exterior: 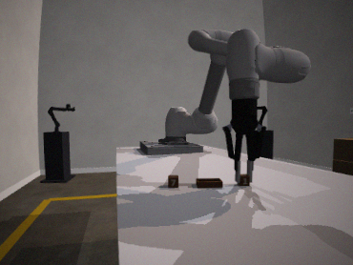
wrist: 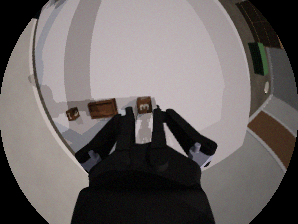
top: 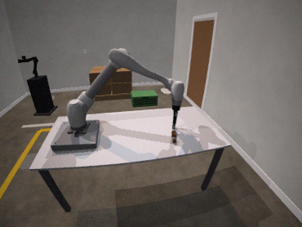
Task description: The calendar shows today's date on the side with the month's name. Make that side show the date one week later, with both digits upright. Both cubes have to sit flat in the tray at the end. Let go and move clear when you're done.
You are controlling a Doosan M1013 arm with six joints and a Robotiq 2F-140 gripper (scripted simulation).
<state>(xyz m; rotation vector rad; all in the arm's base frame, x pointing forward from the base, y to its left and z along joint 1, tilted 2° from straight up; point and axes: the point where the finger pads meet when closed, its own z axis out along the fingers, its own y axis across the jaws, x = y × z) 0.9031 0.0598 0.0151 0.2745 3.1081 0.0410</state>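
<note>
Right now the brown tray is 2 cm behind my hand, 10 cm to the right of it and 3 cm below it.
</note>
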